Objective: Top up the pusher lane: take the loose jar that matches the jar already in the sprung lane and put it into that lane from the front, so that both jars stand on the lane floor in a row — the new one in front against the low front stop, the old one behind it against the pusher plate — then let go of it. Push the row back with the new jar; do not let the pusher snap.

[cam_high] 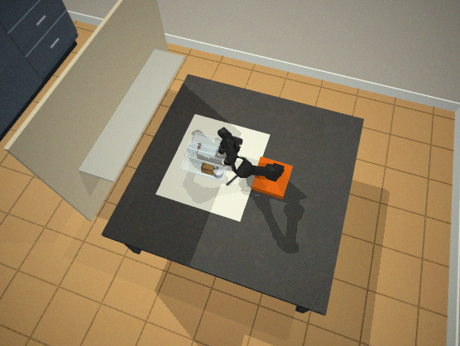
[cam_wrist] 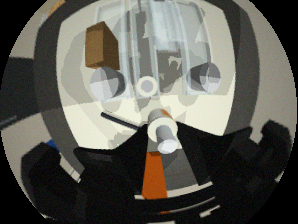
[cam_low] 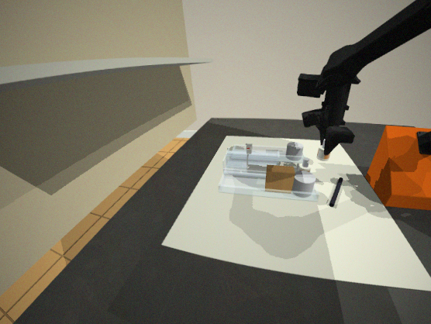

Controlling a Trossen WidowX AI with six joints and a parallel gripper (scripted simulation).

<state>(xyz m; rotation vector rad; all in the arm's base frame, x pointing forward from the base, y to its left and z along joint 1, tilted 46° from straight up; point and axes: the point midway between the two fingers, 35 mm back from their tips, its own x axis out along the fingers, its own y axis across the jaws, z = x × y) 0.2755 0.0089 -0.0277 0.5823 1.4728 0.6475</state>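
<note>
Now: the white mat 110 mm ahead of my gripper tip, 90 mm below it and 20 mm to the left of it. The rest, counted from my gripper tip: brown box (130 mm ahead, 100 mm to the left, 50 mm below); then black rod (80 mm to the left, 80 mm below, 40 mm behind).
</note>
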